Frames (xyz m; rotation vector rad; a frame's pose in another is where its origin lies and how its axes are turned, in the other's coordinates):
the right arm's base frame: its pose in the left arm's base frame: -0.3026 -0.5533 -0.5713 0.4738 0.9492 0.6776
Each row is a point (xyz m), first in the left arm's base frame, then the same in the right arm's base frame.
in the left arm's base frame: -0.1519 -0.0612 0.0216
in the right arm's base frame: 0.0677 0.6766 0.3925
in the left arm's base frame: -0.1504 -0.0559 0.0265
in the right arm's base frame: 0.0692 0.6830 0.3959
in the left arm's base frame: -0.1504 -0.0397 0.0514
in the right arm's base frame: 0.0664 0.7102 0.4073
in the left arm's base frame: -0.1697 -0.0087 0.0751
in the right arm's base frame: 0.0668 0.7532 0.4004
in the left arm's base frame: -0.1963 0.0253 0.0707
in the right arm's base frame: 0.0827 0.7826 0.3727
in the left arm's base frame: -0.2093 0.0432 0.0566
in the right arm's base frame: 0.0983 0.7903 0.3530
